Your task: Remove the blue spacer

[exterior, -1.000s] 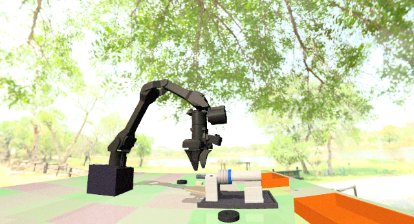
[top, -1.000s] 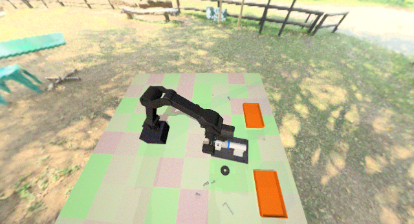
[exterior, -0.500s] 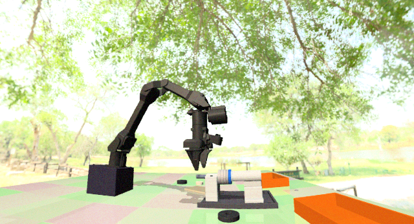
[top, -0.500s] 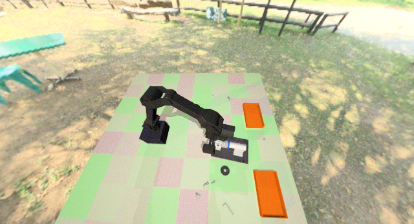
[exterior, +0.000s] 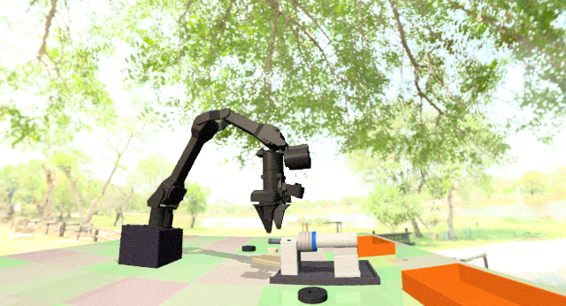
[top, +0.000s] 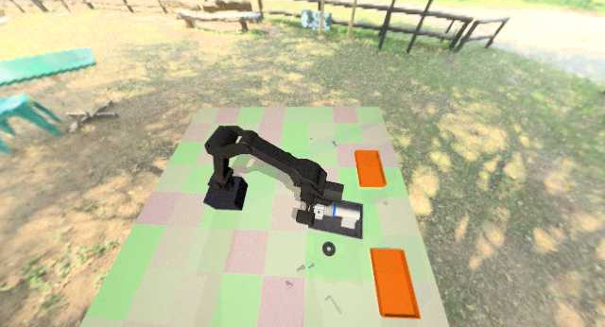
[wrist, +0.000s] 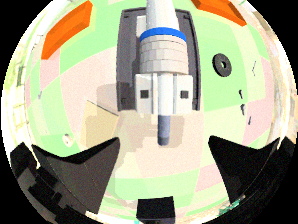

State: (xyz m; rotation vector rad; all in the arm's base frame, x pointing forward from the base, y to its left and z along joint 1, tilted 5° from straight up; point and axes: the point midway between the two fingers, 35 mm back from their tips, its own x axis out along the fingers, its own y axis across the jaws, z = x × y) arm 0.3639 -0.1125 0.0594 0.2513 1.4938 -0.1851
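Right now the shaft is 70 mm ahead of my gripper tip, 20 mm to the right of it and 30 mm below it. Round my gripper tip: pale ring 10 mm behind, 270 mm to the left, 100 mm below; then blue spacer 100 mm ahead, 30 mm to the right, 30 mm below.
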